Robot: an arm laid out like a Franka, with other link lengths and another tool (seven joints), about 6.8 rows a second.
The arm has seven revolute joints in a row. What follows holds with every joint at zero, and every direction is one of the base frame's. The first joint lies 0.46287 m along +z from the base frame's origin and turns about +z. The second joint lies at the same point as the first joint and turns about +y. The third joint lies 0.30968 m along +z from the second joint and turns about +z. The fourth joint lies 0.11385 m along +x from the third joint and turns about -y. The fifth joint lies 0.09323 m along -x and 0.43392 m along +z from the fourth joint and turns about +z. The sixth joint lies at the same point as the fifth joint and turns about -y. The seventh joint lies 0.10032 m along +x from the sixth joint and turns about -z. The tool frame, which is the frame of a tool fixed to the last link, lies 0.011 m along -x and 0.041 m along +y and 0.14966 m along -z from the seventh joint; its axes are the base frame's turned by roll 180, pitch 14.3 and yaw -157.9 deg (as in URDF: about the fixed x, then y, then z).
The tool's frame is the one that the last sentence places.
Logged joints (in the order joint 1, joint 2, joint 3, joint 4, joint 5, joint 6, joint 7), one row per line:
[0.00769, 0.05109, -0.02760, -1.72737, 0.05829, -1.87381, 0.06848]
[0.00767, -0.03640, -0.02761, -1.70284, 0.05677, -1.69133, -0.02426]
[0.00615, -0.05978, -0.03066, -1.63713, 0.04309, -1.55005, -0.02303]
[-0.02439, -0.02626, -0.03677, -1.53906, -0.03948, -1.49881, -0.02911]
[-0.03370, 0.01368, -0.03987, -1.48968, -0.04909, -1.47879, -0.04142]
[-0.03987, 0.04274, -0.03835, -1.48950, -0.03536, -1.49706, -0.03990]
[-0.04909, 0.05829, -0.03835, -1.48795, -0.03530, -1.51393, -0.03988]
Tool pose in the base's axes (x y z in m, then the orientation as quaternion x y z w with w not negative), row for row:
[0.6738, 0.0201, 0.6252, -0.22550, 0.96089, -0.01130, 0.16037]
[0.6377, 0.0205, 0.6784, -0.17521, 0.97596, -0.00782, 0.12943]
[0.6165, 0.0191, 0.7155, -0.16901, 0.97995, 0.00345, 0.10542]
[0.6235, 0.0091, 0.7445, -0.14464, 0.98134, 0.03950, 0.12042]
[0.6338, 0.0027, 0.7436, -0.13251, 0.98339, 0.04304, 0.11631]
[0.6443, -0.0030, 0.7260, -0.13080, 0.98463, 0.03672, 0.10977]
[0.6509, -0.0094, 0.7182, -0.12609, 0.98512, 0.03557, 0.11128]
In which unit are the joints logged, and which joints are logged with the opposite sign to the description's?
The joints are logged in radians. Opposite sign: joint 5, joint 6, joint 7.
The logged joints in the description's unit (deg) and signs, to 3 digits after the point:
[0.441, 2.927, -1.581, -98.971, -3.340, 107.361, -3.924]
[0.439, -2.086, -1.582, -97.566, -3.253, 96.906, 1.390]
[0.352, -3.425, -1.757, -93.801, -2.469, 88.811, 1.320]
[-1.397, -1.505, -2.107, -88.182, 2.262, 85.875, 1.668]
[-1.931, 0.784, -2.284, -85.352, 2.813, 84.728, 2.373]
[-2.284, 2.449, -2.197, -85.342, 2.026, 85.775, 2.286]
[-2.813, 3.340, -2.197, -85.253, 2.023, 86.742, 2.285]

